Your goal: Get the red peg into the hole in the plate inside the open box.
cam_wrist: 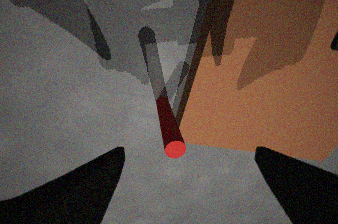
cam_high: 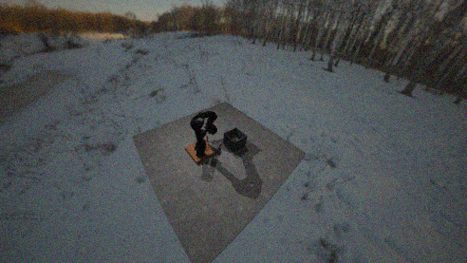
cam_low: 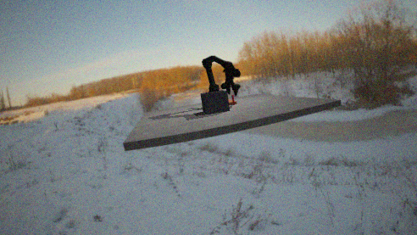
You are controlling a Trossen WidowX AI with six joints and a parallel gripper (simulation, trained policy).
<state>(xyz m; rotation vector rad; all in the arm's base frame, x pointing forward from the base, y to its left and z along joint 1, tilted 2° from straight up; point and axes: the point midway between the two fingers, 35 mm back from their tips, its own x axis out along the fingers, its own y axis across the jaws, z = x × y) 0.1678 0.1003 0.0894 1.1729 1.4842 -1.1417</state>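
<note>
The red peg lies 40 mm below my gripper tip and 10 mm ahead of it.
</note>
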